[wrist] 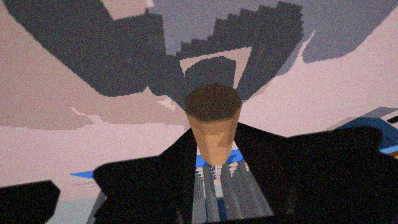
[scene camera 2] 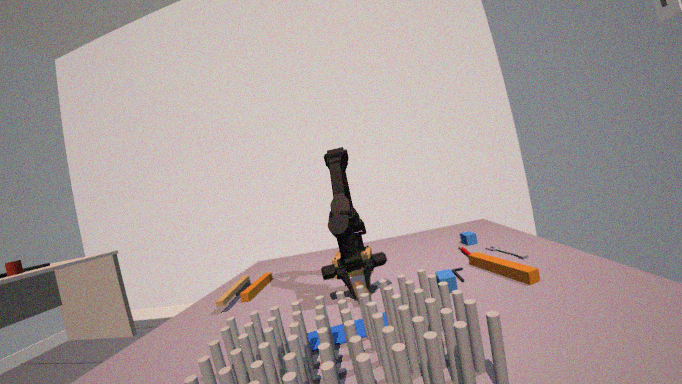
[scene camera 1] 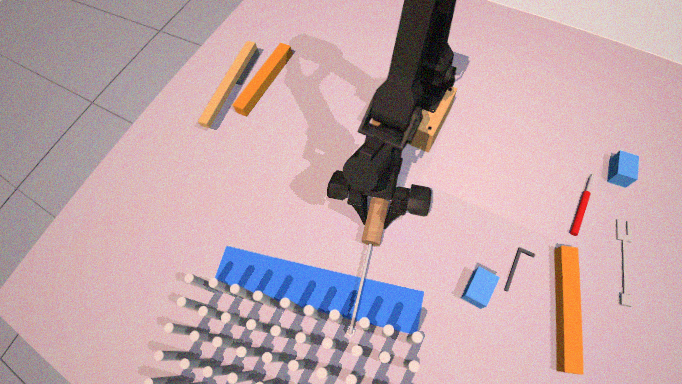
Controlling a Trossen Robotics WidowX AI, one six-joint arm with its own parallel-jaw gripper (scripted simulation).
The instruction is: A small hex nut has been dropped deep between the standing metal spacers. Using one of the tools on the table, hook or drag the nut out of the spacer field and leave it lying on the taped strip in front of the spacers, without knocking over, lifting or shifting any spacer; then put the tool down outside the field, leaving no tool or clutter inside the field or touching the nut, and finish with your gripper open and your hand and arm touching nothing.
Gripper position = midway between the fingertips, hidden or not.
Observation:
In view: my gripper point(scene camera 1: 374, 225), a long orange bar point(scene camera 2: 529, 275) and a blue cube point(scene camera 1: 623, 167).
My gripper is seen too in the wrist view point(wrist: 212, 127) and in scene camera 2 point(scene camera 2: 362, 296).

